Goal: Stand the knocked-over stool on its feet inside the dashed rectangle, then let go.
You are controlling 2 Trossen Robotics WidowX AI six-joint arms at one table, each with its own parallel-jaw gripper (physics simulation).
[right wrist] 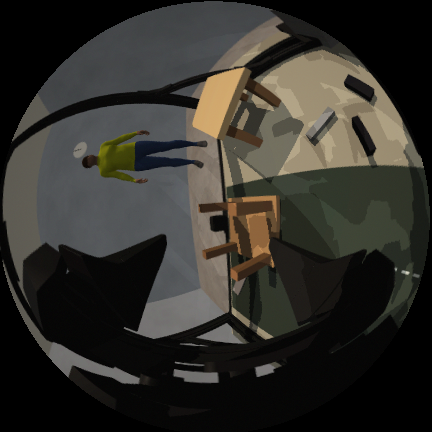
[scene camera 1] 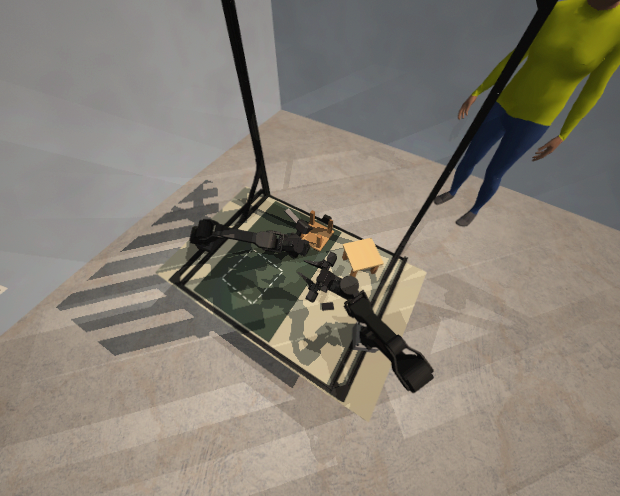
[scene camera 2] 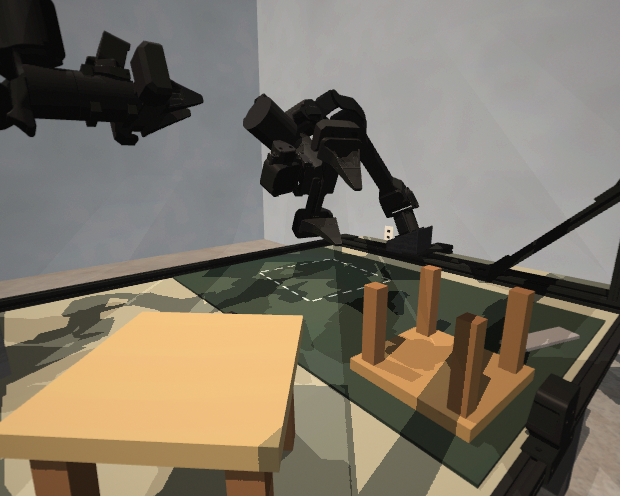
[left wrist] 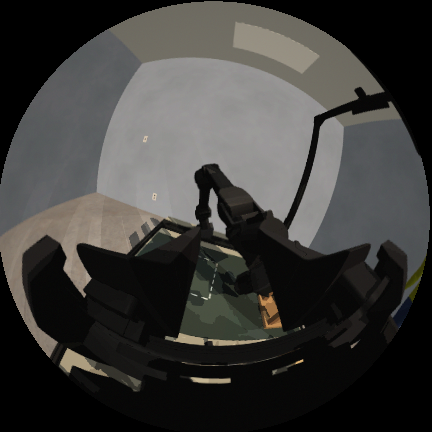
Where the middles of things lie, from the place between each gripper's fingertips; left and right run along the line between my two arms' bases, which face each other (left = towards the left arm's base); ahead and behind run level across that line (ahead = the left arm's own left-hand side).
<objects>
The small light wooden table (scene camera 2: 193,390) is 31 cm behind my left hand, 15 cm to the left of it and 28 cm below it.
The small light wooden table is 250 mm to the left of my right hand, 130 mm below it and 90 mm behind it.
</objects>
